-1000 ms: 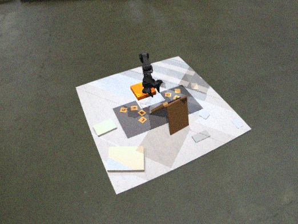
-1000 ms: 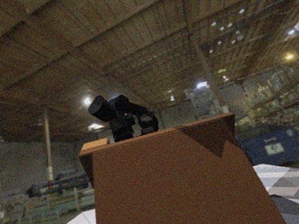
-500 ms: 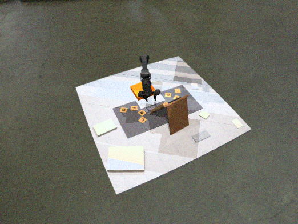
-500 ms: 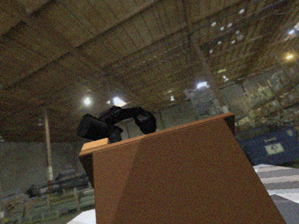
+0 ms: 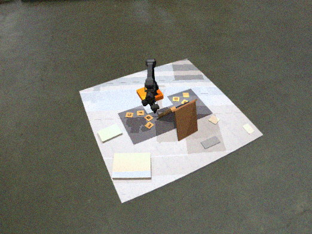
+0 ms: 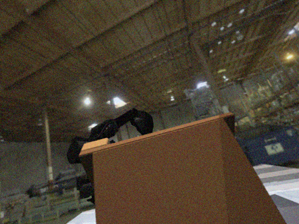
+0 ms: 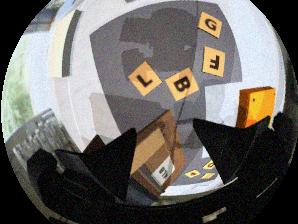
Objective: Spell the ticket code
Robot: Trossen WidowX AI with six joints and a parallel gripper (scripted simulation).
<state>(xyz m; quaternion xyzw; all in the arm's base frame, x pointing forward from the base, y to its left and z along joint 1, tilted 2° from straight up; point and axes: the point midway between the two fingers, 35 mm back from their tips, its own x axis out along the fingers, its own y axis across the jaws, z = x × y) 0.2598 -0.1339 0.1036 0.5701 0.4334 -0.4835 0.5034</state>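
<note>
My gripper tip is 12 cm to the right of the dark mat, 12 cm above it and 6 cm past it. The rest, counted from my gripper tip: grey plate: 43 cm ahead, 29 cm to the left, 11 cm below; then white ticket: 18 cm to the left, 4 cm below, 4 cm ahead.
</note>
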